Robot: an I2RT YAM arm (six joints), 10 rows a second.
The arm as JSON. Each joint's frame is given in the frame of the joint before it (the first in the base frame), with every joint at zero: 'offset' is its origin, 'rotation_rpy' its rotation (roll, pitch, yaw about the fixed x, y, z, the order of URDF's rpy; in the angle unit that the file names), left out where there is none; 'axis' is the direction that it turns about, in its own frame. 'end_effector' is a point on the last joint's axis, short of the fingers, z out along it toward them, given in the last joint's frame.
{
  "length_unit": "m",
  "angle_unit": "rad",
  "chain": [
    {
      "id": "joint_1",
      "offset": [
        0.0,
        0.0,
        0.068
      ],
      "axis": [
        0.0,
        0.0,
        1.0
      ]
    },
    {
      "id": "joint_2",
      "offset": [
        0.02,
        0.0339,
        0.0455
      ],
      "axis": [
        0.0,
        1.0,
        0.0
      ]
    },
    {
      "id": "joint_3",
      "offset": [
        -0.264,
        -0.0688,
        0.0
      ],
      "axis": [
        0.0,
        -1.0,
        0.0
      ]
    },
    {
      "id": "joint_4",
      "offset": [
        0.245,
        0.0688,
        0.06
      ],
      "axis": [
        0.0,
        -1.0,
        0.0
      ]
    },
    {
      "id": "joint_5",
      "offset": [
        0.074,
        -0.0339,
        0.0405
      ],
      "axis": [
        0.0,
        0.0,
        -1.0
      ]
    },
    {
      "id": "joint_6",
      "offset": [
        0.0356,
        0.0,
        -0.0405
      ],
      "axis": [
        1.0,
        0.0,
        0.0
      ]
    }
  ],
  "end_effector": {
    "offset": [
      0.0,
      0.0,
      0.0
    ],
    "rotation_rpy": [
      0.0,
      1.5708,
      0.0
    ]
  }
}
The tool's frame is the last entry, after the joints.
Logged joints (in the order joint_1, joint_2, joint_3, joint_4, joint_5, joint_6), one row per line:
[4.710, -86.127, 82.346, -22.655, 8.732, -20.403]
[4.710, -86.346, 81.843, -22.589, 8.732, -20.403]
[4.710, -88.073, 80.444, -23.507, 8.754, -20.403]
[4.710, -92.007, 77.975, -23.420, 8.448, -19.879]
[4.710, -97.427, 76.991, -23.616, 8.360, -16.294]
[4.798, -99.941, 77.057, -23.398, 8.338, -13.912]
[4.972, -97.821, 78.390, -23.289, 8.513, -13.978]
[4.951, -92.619, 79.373, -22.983, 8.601, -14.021]
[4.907, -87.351, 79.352, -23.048, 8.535, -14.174]
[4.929, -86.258, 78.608, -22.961, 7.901, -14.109]
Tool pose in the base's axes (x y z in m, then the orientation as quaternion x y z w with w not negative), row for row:
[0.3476, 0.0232, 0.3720, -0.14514, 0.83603, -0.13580, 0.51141]
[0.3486, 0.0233, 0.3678, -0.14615, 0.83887, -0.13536, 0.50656]
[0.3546, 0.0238, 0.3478, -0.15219, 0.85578, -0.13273, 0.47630]
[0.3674, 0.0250, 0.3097, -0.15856, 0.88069, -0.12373, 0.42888]
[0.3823, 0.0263, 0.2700, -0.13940, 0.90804, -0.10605, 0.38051]
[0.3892, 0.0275, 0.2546, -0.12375, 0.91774, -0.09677, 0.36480]
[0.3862, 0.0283, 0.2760, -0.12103, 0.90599, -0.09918, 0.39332]
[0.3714, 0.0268, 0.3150, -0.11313, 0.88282, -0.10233, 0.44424]
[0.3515, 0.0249, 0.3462, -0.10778, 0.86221, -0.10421, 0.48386]
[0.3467, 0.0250, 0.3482, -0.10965, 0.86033, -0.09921, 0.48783]
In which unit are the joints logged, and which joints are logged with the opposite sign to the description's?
The joints are logged in degrees. Opposite sign: joint_2.
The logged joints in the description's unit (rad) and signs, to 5 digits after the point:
[0.08221, 1.50320, 1.43721, -0.39540, 0.15240, -0.35610]
[0.08221, 1.50702, 1.42843, -0.39425, 0.15240, -0.35610]
[0.08221, 1.53716, 1.40401, -0.41027, 0.15279, -0.35610]
[0.08221, 1.60583, 1.36092, -0.40876, 0.14745, -0.34695]
[0.08221, 1.70042, 1.34375, -0.41218, 0.14591, -0.28438]
[0.08374, 1.74430, 1.34490, -0.40837, 0.14553, -0.24281]
[0.08678, 1.70730, 1.36816, -0.40647, 0.14858, -0.24396]
[0.08641, 1.61651, 1.38532, -0.40113, 0.15012, -0.24471]
[0.08564, 1.52456, 1.38495, -0.40226, 0.14896, -0.24738]
[0.08603, 1.50549, 1.37197, -0.40075, 0.13790, -0.24625]

